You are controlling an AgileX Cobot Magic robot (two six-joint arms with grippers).
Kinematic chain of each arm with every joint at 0, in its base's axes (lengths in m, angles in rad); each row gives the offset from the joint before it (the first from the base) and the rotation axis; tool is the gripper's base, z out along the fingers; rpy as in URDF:
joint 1: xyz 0 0 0.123 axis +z
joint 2: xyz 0 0 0 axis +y
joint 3: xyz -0.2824 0 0.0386 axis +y
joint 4: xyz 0.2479 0 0.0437 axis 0.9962 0 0.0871
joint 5: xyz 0 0 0 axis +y
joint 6: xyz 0.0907 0 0.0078 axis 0.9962 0 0.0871
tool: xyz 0 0 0 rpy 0 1.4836 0
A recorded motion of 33 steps. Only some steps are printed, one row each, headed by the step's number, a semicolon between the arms.
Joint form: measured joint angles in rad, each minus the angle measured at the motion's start. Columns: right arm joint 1, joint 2, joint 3, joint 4, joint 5, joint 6; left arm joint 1, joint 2, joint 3, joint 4, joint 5, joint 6.
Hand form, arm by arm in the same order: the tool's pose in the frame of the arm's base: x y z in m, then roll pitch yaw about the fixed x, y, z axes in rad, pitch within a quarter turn. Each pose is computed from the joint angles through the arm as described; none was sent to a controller.
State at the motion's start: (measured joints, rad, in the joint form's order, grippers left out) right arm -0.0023 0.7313 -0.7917 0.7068 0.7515 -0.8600; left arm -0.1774 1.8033 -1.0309 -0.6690 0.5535 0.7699
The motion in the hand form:
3: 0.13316 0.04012 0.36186 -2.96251 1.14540 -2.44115; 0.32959 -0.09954 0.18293 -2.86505 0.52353 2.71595
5: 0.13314 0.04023 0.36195 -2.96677 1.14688 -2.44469; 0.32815 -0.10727 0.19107 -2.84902 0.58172 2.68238
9: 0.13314 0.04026 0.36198 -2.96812 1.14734 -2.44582; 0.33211 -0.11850 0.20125 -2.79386 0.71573 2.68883
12: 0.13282 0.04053 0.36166 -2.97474 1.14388 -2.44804; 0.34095 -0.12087 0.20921 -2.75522 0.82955 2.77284
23: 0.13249 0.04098 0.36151 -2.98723 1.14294 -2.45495; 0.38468 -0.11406 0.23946 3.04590 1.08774 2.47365
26: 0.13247 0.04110 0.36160 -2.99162 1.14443 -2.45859; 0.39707 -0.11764 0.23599 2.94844 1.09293 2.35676
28: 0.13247 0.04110 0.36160 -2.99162 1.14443 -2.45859; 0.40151 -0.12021 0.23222 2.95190 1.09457 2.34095
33: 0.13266 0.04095 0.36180 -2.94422 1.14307 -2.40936; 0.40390 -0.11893 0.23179 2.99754 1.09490 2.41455
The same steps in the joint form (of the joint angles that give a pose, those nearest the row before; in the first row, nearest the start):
3: 0.0000 0.0000 0.0000 0.0000 0.0000 0.0000; -0.0160 -0.0376 0.0000 -0.0617 0.0457 0.0840
5: 0.0000 0.0000 0.0000 0.0023 0.0000 0.0000; -0.0299 -0.0544 0.0000 -0.1446 0.0467 0.1783
9: 0.0000 0.0000 0.0000 0.0031 0.0000 0.0000; -0.0424 -0.0607 0.0000 -0.3830 0.0238 0.4020
12: -0.0001 0.0000 0.0000 0.0035 0.0059 -0.0001; -0.0436 -0.0607 -0.0014 -0.6028 -0.0353 0.5730
23: 0.0000 0.0000 0.0000 0.0079 0.0114 -0.0005; -0.0436 -0.0193 -0.1294 -1.0034 -0.2526 1.1189
26: 0.0001 0.0000 0.0000 0.0102 0.0114 -0.0004; -0.0436 0.0275 -0.1778 -1.0310 -0.2424 1.1975
28: 0.0001 0.0000 0.0000 0.0102 0.0114 -0.0004; -0.0436 0.0505 -0.1953 -1.0348 -0.2244 1.2096
33: 0.0000 0.0000 0.0000 0.0102 0.0080 -0.0208; -0.0436 0.0556 -0.2024 -1.0374 -0.2450 1.1781

